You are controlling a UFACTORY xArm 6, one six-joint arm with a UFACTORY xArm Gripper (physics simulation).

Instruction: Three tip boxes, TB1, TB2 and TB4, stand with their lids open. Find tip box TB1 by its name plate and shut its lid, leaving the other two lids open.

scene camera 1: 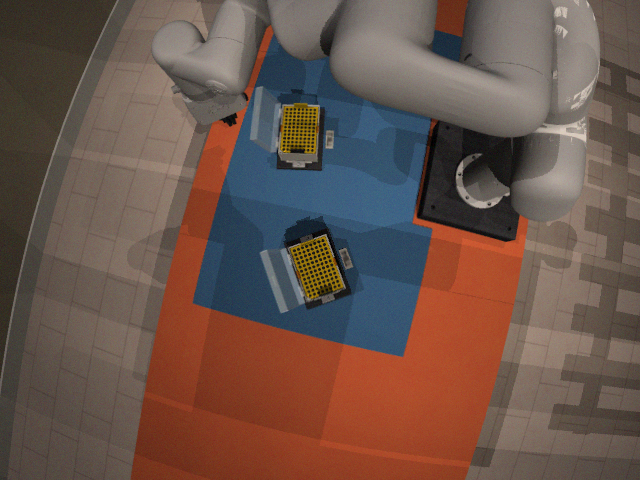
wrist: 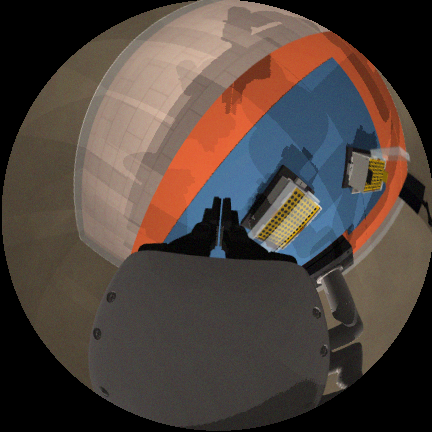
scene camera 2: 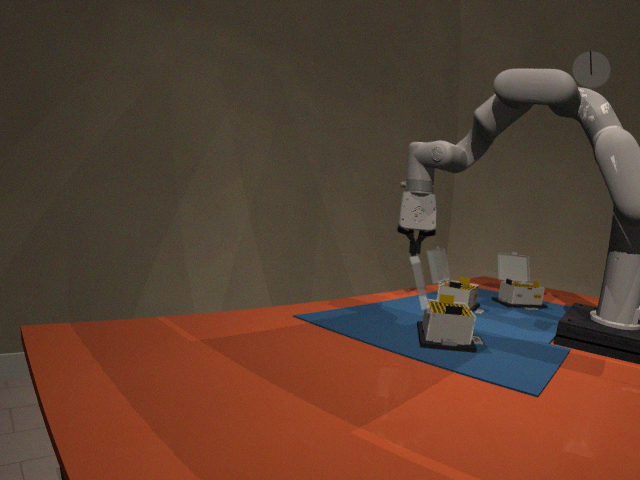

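The gripper is visible in scene camera 1 [231, 119], and scene camera 2 and the wrist view show it too. On the gripper, [scene camera 2: 415, 247] and [wrist: 220, 225] are the same spot. For a tip box, likewise, [scene camera 1: 310, 303] and [scene camera 2: 426, 341] are the same spot.
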